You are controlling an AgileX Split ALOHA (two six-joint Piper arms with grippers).
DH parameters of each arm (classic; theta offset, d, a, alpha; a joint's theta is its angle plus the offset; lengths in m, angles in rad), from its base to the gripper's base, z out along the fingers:
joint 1: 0 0.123 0 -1.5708
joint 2: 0.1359 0 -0.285 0
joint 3: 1.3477 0 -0.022 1.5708
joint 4: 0 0.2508 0 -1.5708
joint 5: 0 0 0.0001 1.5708
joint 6: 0 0.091 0 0
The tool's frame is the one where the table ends.
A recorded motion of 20 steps. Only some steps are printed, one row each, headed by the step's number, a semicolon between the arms.
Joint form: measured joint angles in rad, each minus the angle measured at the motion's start. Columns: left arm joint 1, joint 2, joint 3, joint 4, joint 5, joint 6; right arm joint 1, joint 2, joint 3, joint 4, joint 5, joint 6.
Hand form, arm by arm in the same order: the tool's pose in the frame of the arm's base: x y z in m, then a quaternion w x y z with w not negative. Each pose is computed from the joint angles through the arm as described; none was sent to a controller.
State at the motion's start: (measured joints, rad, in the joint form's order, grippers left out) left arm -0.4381 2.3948 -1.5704 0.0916 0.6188 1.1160; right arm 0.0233 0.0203 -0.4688 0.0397 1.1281 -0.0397
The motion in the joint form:
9: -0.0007 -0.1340 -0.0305 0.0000 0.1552 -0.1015; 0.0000 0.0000 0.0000 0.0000 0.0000 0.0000
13: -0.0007 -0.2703 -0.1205 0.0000 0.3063 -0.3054; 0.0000 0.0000 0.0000 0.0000 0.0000 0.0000
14: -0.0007 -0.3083 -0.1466 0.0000 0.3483 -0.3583; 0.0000 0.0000 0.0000 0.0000 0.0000 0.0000
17: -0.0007 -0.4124 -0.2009 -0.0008 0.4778 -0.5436; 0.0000 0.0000 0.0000 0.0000 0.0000 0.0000
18: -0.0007 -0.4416 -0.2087 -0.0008 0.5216 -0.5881; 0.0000 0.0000 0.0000 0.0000 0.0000 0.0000
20: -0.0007 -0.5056 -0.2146 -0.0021 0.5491 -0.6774; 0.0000 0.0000 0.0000 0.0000 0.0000 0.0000
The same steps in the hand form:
9: 0.4121 -0.1870 0.1103 0.09703 0.68115 0.72270 0.06571; -0.0018 0.0032 0.2634 0.46997 -0.02872 0.88207 0.01597
13: 0.4116 -0.1858 0.1917 0.13892 0.59539 0.78849 0.06710; -0.0018 0.0032 0.2634 0.46997 -0.02872 0.88207 0.01597
14: 0.4090 -0.1844 0.2148 0.15124 0.57158 0.80377 0.06621; -0.0018 0.0032 0.2634 0.46997 -0.02872 0.88207 0.01597
17: 0.3934 -0.1765 0.2720 0.17079 0.48813 0.85414 0.05489; -0.0018 0.0032 0.2634 0.46997 -0.02872 0.88207 0.01597
18: 0.3866 -0.1731 0.2853 0.16860 0.46772 0.86612 0.05143; -0.0018 0.0032 0.2634 0.46997 -0.02872 0.88207 0.01597
20: 0.3747 -0.1676 0.3128 0.19156 0.42490 0.88366 0.04373; -0.0018 0.0032 0.2634 0.46997 -0.02872 0.88207 0.01597

